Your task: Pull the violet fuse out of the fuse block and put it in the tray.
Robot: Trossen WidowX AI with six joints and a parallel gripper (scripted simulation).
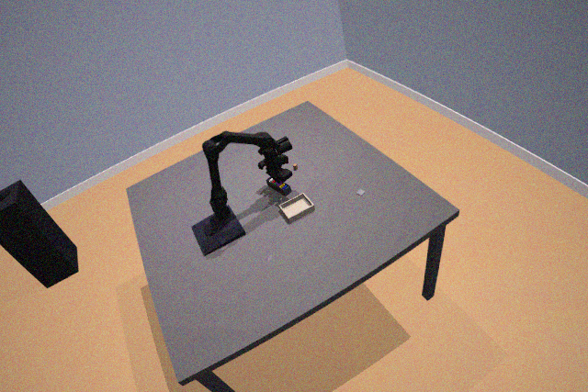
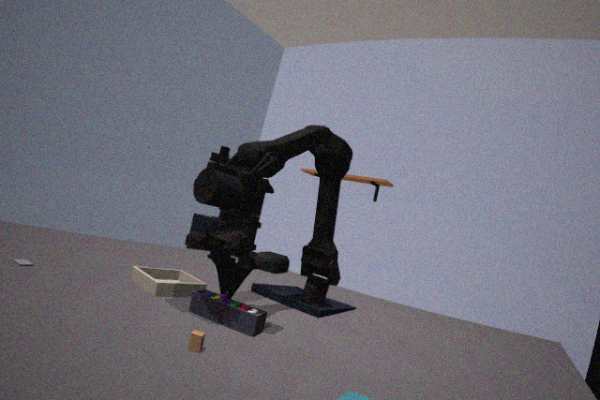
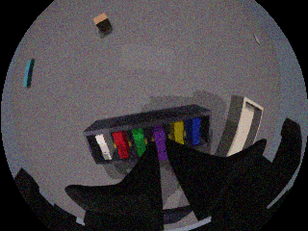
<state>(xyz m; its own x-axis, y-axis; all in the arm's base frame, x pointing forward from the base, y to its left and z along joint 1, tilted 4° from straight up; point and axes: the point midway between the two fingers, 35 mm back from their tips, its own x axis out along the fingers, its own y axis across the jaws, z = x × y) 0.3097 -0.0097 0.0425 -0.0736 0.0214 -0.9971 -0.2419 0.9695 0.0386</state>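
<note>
Right now the beige tray is 17 cm to the right of my gripper tip, 4 cm below it and 1 cm behind it. From my gripper tip the other things lie so: flat pale chip: 28 cm to the right, 28 cm ahead, 4 cm below; violet fuse: 1 cm below; small tan cube: 14 cm ahead, 8 cm to the left, 3 cm below.
</note>
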